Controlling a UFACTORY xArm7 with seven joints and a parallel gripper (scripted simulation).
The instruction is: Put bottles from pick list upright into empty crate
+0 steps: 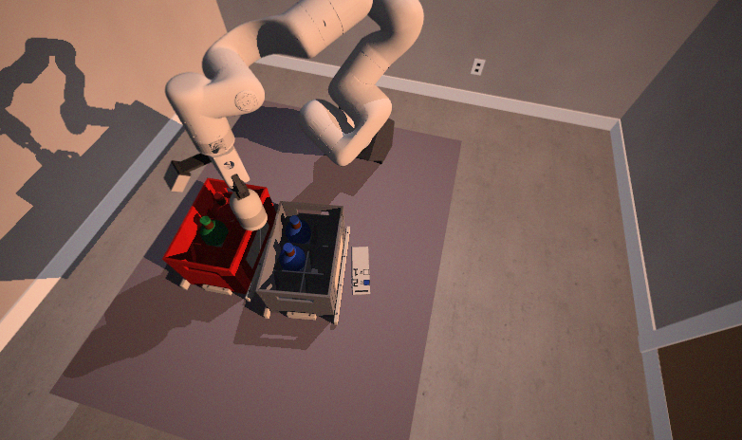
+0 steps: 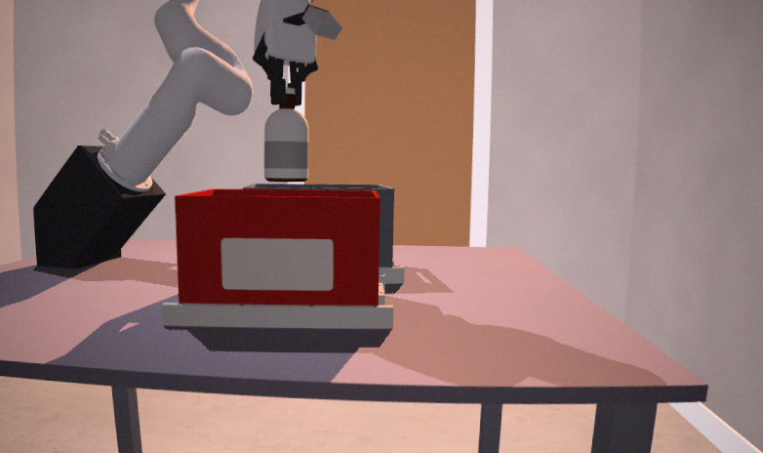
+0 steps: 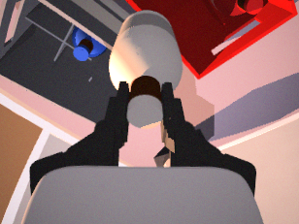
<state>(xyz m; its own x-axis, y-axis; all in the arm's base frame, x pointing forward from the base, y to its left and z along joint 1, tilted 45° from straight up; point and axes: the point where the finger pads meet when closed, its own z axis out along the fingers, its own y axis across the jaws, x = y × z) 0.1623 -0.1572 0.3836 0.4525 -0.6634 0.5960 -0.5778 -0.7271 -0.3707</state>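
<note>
Right now the white bottle is 70 mm below my hand. Also, from my hand: red crate 250 mm below, 110 mm to the right; green bottle 250 mm below, 150 mm to the right, 10 mm behind; grey crate 250 mm below, 140 mm to the left, 60 mm ahead.
</note>
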